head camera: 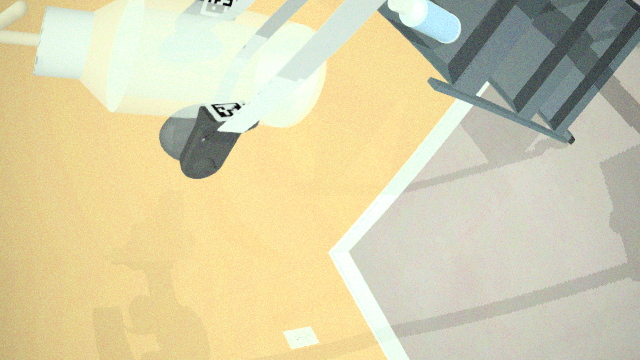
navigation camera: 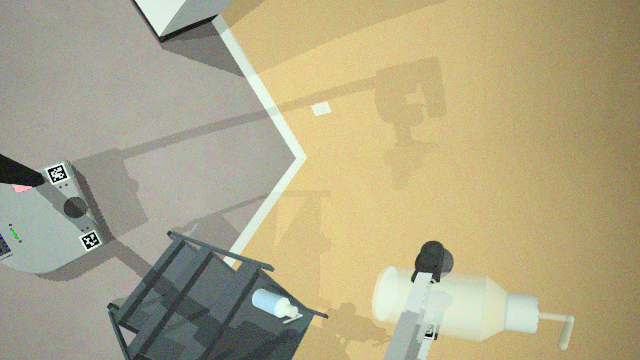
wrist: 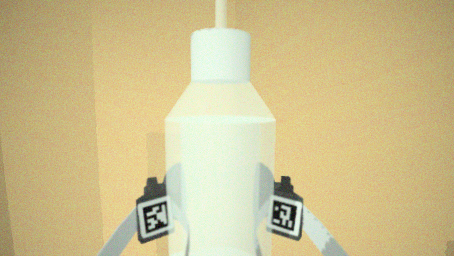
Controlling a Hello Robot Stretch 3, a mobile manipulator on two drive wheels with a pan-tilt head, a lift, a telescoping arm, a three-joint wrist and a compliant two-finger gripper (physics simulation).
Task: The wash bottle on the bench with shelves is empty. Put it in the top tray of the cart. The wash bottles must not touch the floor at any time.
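Places are measured from the robot's base along level axes (x back, y left, z down), in millimetres.
Pixels of known places: gripper, fingertip midpoint: point(head camera: 178, 105) point(navigation camera: 438, 270); robot's base, origin of the base link: point(navigation camera: 74, 205).
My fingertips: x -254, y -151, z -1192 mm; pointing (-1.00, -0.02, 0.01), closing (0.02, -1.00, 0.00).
For each thing: its top centre in the pictures, then the offset to it from my fingertips.
- empty wash bottle, middle of its top: point(navigation camera: 578, 324) dz -127, dx +56, dy +5 mm
- blue-filled wash bottle, middle of its top: point(navigation camera: 299, 317) dz +356, dx -49, dy -277 mm
- outlet, middle of its top: point(head camera: 287, 340) point(navigation camera: 329, 106) dz +735, dx -1002, dy +183 mm
The empty wash bottle point(head camera: 150, 65) point(navigation camera: 465, 305) point(wrist: 220, 145) is pale and translucent, with a white cap and a thin spout. It is upright in the air; the head and navigation views show it sideways. My gripper point(head camera: 200, 90) point(navigation camera: 434, 287) point(wrist: 218, 182) is shut on its body, one finger on each side. The dark grey cart point(head camera: 500, 108) point(navigation camera: 250, 260) shows in part in the head and navigation views. The bottle hangs higher than its top tray point(head camera: 475, 45) point(navigation camera: 245, 335); its exact distance from the tray is unclear. The cart does not show in the wrist view.
A blue-filled wash bottle point(head camera: 440, 26) point(navigation camera: 269, 301) stands in the top tray near one corner. The yellow wall carries an outlet point(head camera: 300, 337) point(navigation camera: 321, 108). My base point(navigation camera: 40, 225) is on the grey floor near the cart. A white cabinet point(navigation camera: 187, 15) shows at the navigation view's top edge.
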